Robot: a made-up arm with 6 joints.
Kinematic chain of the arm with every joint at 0, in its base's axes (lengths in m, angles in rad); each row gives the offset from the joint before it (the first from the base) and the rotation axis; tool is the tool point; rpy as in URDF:
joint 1: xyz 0 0 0.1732 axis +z
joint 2: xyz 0 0 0 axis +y
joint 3: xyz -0.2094 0 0.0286 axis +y
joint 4: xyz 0.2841 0 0.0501 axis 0.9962 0 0.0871
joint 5: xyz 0 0 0 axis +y
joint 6: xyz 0.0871 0 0.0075 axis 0.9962 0 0.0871
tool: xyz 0 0 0 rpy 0 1.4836 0
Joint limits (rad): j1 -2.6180..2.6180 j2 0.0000..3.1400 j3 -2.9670..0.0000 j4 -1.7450..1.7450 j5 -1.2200..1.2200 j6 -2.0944..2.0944
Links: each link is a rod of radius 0.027 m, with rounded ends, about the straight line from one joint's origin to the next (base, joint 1, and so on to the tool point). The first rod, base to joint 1, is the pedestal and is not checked.
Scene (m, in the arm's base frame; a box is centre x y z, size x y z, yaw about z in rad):
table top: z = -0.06
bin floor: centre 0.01 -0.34 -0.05 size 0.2 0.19 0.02 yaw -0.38
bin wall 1: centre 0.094 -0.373 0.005 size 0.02 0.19 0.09 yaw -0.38
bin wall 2: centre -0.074 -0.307 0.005 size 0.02 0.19 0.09 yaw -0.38
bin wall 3: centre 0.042 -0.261 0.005 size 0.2 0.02 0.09 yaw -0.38
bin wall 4: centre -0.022 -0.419 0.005 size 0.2 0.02 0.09 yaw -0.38
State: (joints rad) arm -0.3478 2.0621 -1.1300 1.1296 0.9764 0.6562
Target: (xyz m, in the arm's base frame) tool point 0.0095 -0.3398 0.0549
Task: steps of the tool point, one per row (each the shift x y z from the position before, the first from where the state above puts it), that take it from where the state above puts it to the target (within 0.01 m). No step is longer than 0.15 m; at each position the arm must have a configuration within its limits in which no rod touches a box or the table.
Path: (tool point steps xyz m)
1: -0.0141 -0.0969 0.0382
2: -0.0442 -0.0901 0.0416
3: -0.0709 -0.0729 0.0450
4: -0.0904 -0.0472 0.0478
5: -0.0594 -0.0080 -0.1089
6: -0.0562 0.0305 -0.0978

